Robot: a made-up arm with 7 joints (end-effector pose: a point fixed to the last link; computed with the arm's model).
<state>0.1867 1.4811 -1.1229 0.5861 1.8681 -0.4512 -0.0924</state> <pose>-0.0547 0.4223 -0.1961 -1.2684 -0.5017 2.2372</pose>
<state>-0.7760 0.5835 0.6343 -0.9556 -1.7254 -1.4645 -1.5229</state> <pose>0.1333 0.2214 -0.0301 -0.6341 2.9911 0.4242</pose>
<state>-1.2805 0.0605 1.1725 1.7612 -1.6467 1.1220 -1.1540</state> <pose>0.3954 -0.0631 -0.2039 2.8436 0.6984 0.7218</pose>
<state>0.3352 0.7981 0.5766 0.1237 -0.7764 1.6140 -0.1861</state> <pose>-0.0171 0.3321 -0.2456 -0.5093 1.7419 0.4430</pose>
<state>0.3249 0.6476 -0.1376 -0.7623 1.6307 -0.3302 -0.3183</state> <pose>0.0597 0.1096 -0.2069 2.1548 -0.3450 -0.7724</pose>
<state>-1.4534 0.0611 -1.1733 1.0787 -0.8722 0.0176 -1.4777</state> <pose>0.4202 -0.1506 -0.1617 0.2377 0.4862 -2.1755</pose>
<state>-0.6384 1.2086 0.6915 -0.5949 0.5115 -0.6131 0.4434</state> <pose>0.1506 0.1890 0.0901 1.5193 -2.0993 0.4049</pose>
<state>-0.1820 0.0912 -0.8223 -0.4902 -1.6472 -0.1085 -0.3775</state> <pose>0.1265 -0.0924 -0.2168 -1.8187 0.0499 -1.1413</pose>
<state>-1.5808 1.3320 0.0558 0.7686 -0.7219 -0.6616 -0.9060</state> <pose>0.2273 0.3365 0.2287 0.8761 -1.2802 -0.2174</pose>
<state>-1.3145 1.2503 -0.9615 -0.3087 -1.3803 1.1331 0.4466</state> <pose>0.2981 0.1382 -0.0553 0.7818 0.7690 -0.3093</pose>
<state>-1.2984 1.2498 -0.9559 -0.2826 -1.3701 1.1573 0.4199</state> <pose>0.2995 0.1441 -0.0596 0.7767 0.8162 -0.3021</pose>
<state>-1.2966 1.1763 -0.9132 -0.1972 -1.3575 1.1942 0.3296</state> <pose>0.3152 0.1359 -0.0638 0.7017 0.8667 -0.3659</pose>
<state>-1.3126 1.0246 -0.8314 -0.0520 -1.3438 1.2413 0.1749</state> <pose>0.3428 0.1094 -0.0677 0.5418 0.9176 -0.5189</pose>
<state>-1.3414 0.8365 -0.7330 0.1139 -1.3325 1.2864 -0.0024</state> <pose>0.3696 0.0690 -0.0705 0.3335 0.9610 -0.7334</pose>
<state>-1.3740 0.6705 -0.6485 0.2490 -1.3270 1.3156 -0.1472</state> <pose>0.3860 0.0270 -0.0709 0.1476 0.9846 -0.9411</pose>
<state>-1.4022 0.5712 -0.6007 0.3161 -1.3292 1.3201 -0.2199</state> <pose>0.3921 -0.0026 -0.0670 0.0471 0.9765 -1.0734</pose>
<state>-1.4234 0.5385 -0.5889 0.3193 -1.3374 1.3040 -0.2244</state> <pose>0.3926 -0.0166 -0.0595 0.0342 0.9393 -1.1207</pose>
